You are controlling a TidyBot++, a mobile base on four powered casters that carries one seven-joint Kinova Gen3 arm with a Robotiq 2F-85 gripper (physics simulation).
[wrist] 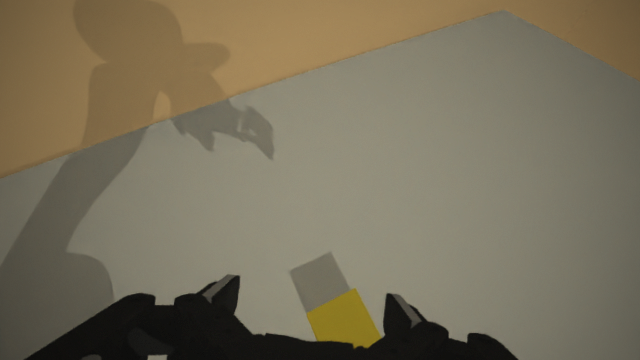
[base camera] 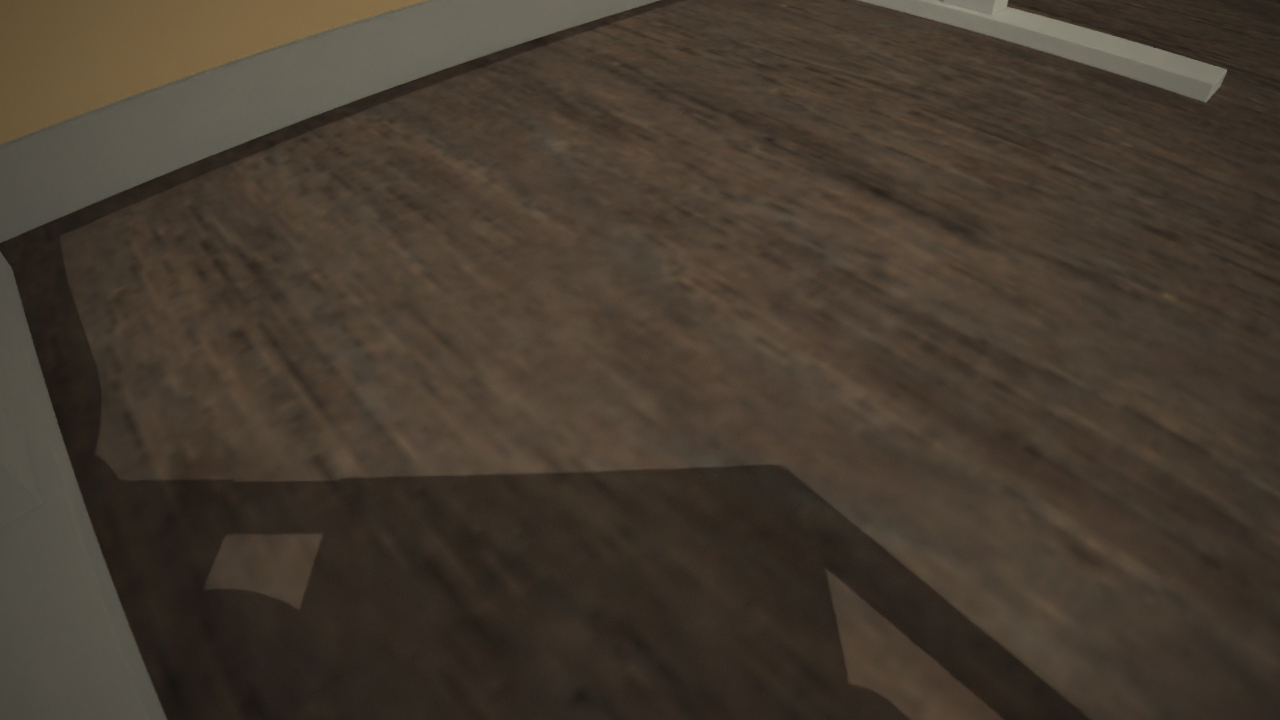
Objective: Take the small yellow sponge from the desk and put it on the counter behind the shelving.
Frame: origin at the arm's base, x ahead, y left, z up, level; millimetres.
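Seen in the pictures: gripper, fingertip midpoint: (wrist: 311,301).
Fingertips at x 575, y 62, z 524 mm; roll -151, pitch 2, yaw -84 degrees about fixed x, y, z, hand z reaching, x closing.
Observation:
A point is followed by its place in that frame.
The yellow sponge (wrist: 345,317) {x 589, y 28, z 369 mm} stands on a pale grey surface (wrist: 425,175) {x 838, y -78, z 324 mm} in the wrist view, near the bottom and a little right of the middle. It casts a short grey shadow. My gripper (wrist: 311,301) {x 575, y 62, z 524 mm} is open, with nothing held. The sponge shows between its two fingertips, closer to the right one. The gripper body hides the sponge's near end. How high the fingers are above the surface is hard to tell. The sponge and the gripper do not show in the base camera view. The shelving is not recognisable in either view.
An orange-tan wall (base camera: 161,44) {x 859, y 509, z -267 mm} (wrist: 350,25) {x 1207, y 110, z 378 mm} borders the grey surface in the wrist view. In the base camera view a grey baseboard (base camera: 223,94) {x 875, y 470, z -335 mm} runs along the wall, a pale panel (base camera: 44,537) stands at the left, and a white foot bar (base camera: 1100,53) {x 1014, y -612, z -376 mm} lies on the wooden floor (base camera: 626,295) {x 550, y 19, z -396 mm}.

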